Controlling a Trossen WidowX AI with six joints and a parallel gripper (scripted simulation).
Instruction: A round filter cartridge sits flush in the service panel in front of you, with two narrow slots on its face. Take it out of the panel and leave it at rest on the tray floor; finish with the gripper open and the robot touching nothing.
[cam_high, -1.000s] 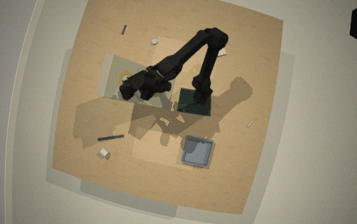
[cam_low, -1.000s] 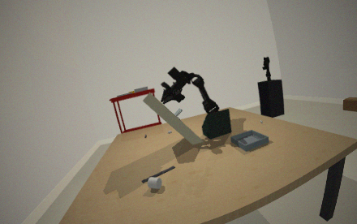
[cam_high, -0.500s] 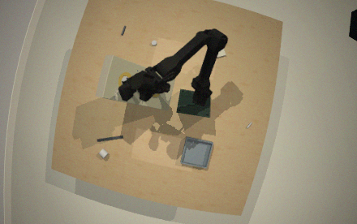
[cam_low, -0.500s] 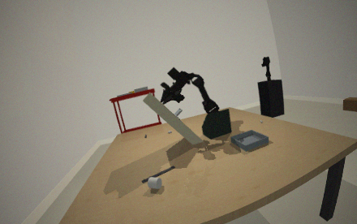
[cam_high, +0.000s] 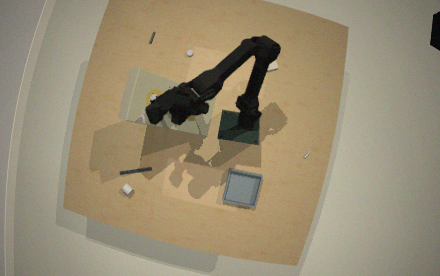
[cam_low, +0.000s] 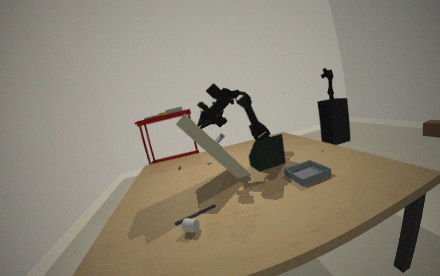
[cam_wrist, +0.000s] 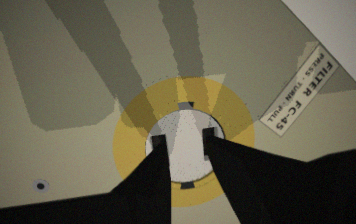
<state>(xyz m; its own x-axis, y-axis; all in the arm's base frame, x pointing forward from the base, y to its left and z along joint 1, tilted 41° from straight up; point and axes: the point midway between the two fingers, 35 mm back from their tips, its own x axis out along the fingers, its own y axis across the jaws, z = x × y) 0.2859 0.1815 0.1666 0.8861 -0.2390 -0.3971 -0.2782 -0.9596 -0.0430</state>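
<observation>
Right now the filter cartridge is 1 cm below my gripper tip and 1 cm ahead of it. From my gripper tip the other things lie so: grey knob 28 cm to the right, 27 cm below; white block 37 cm behind, 36 cm to the right, 27 cm below; grey tray 43 cm behind, 27 cm below, 24 cm to the left.
</observation>
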